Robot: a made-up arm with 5 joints.
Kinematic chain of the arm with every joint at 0, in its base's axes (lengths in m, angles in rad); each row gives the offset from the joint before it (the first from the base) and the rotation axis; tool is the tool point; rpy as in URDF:
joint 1: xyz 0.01 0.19 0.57 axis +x
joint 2: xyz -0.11 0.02 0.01 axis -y
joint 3: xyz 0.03 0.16 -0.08 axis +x
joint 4: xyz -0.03 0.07 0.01 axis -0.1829 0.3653 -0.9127
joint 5: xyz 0 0 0.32 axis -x
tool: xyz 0 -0.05 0.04 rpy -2.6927 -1.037 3.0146
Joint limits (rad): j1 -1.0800..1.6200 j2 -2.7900..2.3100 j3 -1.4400..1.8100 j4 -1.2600..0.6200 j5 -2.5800..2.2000
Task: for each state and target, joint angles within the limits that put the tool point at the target. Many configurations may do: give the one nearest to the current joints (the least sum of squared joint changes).
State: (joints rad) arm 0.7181 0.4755 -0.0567 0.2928 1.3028
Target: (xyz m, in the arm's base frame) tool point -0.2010 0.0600 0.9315
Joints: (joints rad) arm 0.9526 0.4664 0.1717 0.2834 1.2659
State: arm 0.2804 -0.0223 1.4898 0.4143 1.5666
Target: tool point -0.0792 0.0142 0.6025
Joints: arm 0.2444 -0.0081 1.5512 0.1114 2.1949
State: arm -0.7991 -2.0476 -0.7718 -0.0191 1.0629
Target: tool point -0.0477 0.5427 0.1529
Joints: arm -0.7213 -2.2632 -0.8729 0.2295 1.0991
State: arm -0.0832 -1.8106 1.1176 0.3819 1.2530
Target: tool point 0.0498 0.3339 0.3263
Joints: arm 0.1992 -2.2997 0.5206 0.6200 1.3804
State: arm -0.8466 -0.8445 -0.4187 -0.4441 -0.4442
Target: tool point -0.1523 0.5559 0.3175
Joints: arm -1.0726 0.1212 -0.7401 -0.5026 -0.1952
